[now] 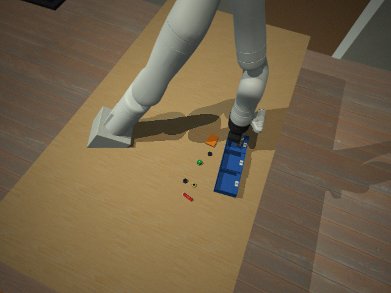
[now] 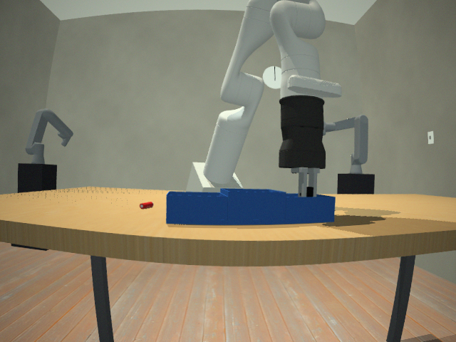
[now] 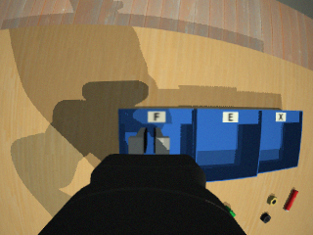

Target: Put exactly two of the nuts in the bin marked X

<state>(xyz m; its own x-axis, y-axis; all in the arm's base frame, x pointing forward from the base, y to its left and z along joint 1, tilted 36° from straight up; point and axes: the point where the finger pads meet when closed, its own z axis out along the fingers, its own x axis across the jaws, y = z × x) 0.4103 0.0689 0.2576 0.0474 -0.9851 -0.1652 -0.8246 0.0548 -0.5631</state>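
Now: hand 22 cm to the left of the yellow nut, 11 cm past it and 3 cm above it. Also, from my hand: row of blue bins (9 cm to the right, 1 cm below); then green block (13 cm to the right, 12 cm behind, 3 cm below); then flat orange piece (11 cm behind, 3 cm below, 2 cm to the right).
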